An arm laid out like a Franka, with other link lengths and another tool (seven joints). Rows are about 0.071 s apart.
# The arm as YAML. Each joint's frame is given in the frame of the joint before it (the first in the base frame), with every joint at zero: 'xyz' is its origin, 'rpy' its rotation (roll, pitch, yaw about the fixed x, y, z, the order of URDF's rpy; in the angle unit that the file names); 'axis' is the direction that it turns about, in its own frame. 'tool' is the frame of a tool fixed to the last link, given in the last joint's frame.
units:
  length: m
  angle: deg
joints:
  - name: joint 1
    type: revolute
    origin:
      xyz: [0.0, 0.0, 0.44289]
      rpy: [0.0, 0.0, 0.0]
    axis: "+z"
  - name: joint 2
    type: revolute
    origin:
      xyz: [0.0, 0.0, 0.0]
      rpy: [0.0, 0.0, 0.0]
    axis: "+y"
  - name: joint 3
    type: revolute
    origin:
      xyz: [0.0, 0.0, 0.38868]
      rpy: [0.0, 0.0, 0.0]
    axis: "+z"
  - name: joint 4
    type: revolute
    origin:
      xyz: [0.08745, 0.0, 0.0]
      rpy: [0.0, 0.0, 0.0]
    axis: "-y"
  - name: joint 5
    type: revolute
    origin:
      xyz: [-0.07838, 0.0, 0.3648]
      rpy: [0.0, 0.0, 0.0]
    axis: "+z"
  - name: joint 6
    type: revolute
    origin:
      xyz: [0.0, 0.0, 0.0]
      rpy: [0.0, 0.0, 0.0]
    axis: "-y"
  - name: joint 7
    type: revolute
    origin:
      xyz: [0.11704, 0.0, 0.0]
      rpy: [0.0, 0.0, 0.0]
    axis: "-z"
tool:
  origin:
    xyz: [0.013, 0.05, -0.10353]
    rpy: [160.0, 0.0, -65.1]
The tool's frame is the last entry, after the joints.
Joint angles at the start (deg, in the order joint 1, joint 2, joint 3, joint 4, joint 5, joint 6, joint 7):
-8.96 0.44 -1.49 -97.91 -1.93 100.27 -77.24
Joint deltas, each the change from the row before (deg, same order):
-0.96 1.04 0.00 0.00 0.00 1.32 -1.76
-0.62 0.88 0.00 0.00 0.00 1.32 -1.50
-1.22 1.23 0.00 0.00 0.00 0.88 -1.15
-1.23 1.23 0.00 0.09 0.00 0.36 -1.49
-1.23 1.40 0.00 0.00 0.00 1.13 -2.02
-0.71 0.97 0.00 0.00 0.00 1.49 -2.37
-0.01 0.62 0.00 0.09 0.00 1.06 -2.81
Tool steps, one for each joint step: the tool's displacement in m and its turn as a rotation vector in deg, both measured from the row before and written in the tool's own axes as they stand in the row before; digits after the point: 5 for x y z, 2 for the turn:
0.00482 0.00771 0.01203 -0.11 0.50 -0.71
0.00439 0.00516 0.00950 -0.15 0.68 -0.72
0.00351 0.00896 0.01552 0.04 -0.38 -0.11
0.00208 0.00922 0.01567 0.18 -0.65 -0.56
0.00316 0.00970 0.01751 0.05 -0.01 -0.90
0.00284 0.00691 0.01136 -0.21 1.00 -1.44
0.00280 0.00190 0.00540 -0.22 1.42 -2.49

